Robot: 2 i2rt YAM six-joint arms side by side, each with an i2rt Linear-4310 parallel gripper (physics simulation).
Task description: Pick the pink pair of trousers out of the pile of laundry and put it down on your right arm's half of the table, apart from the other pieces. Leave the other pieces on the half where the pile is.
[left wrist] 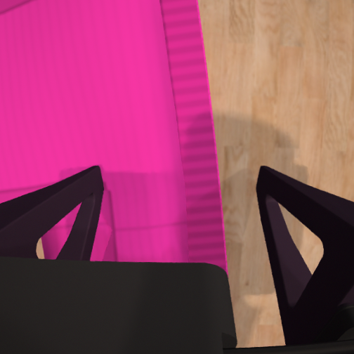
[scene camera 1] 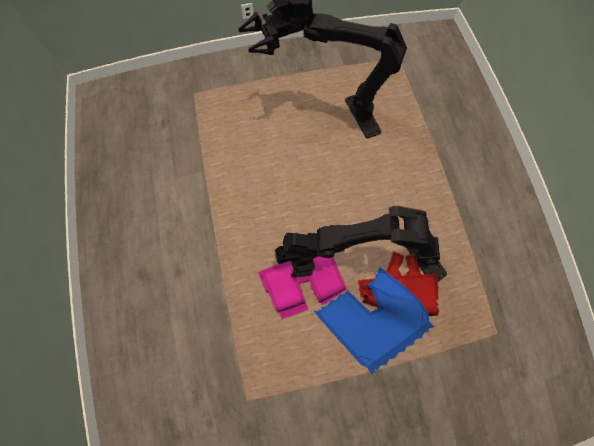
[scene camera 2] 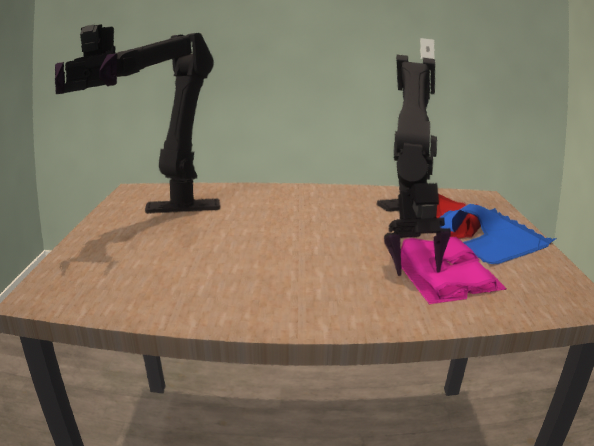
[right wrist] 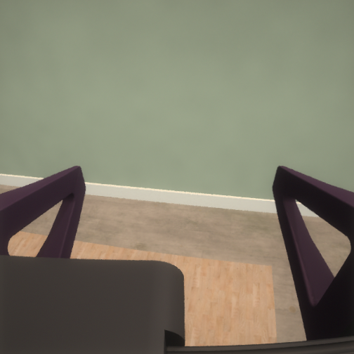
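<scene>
The pink trousers (scene camera 1: 327, 280) (scene camera 2: 467, 275) (left wrist: 125, 100) lie crumpled with their legs folded, on the right half of the table in scene camera 2, beside the blue piece. My left gripper (scene camera 2: 419, 273) (left wrist: 179, 176) is open and points down at their waistband edge. In the left wrist view one finger is over the pink cloth and the other over bare wood, with the ribbed edge between them. In scene camera 1 the arm hides the fingertips. My right gripper (scene camera 1: 250, 37) (scene camera 2: 82, 80) (right wrist: 178, 176) is open and empty, raised high on the other side.
A blue piece (scene camera 1: 350, 332) (scene camera 2: 505, 240) lies close to the pink trousers and partly over a red piece (scene camera 1: 425, 290) (scene camera 2: 447, 204), near the left arm's base. The wooden table (scene camera 1: 300, 175) (scene camera 2: 250, 275) (right wrist: 225, 295) carries both arms.
</scene>
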